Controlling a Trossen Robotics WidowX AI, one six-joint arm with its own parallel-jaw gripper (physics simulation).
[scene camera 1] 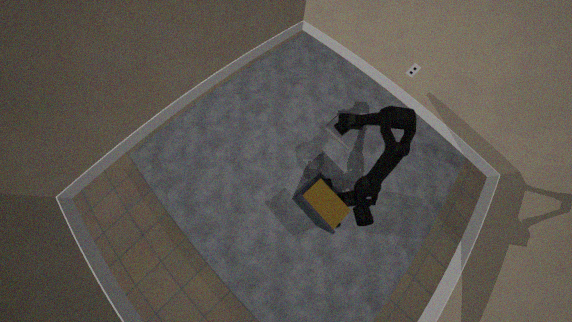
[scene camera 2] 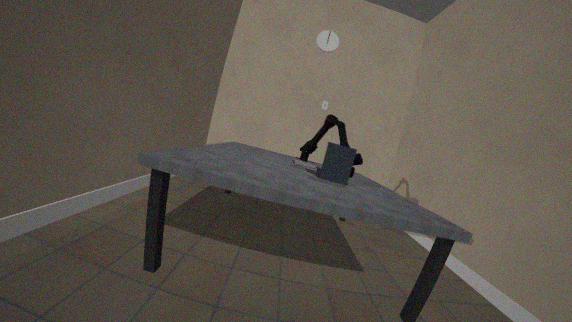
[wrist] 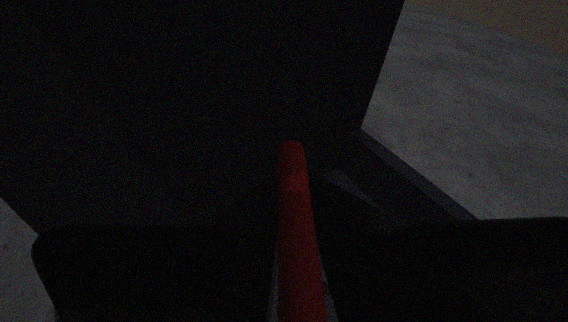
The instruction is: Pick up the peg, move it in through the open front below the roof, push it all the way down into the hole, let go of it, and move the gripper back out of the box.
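Where they show: gripper, between the fingertips: (wrist: 293,186); arm's base, origin of its link: (scene camera 1: 342,127) (scene camera 2: 303,160).
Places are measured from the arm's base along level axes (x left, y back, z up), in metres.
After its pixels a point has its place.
Observation:
The red peg (wrist: 295,220) {x 0.197, y -0.348, z 0.019 m} stands up between the two dark fingers in the wrist view, with its far end in front of the dark inside of the box. My gripper (wrist: 293,186) {x 0.186, y -0.366, z 0.014 m} is shut on the peg, with a finger against each side. The box (scene camera 1: 312,216) {x 0.213, y -0.398, z 0.082 m} (scene camera 2: 338,164) {x 0.202, y -0.399, z 0.066 m} has a yellow roof (scene camera 1: 326,204) {x 0.197, y -0.352, z 0.169 m}. In scene camera 1 the roof covers the fingers and the peg. In scene camera 2 the box wall hides them. The hole does not show in the wrist view; the fingers and the peg cover the lower part.
The arm (scene camera 1: 387,162) {x 0.200, y -0.172, z 0.285 m} (scene camera 2: 320,136) {x 0.077, y -0.061, z 0.201 m} bends from its base on the table (scene camera 1: 225,150) {x -0.246, y -0.524, z -0.033 m} (scene camera 2: 240,175) {x -0.176, y -0.813, z -0.033 m} to the box. A pale, thin outline lies by the base. In the wrist view, a low edge of the box (wrist: 420,175) {x 0.116, y -0.351, z 0.005 m} runs at the right, with table beyond it.

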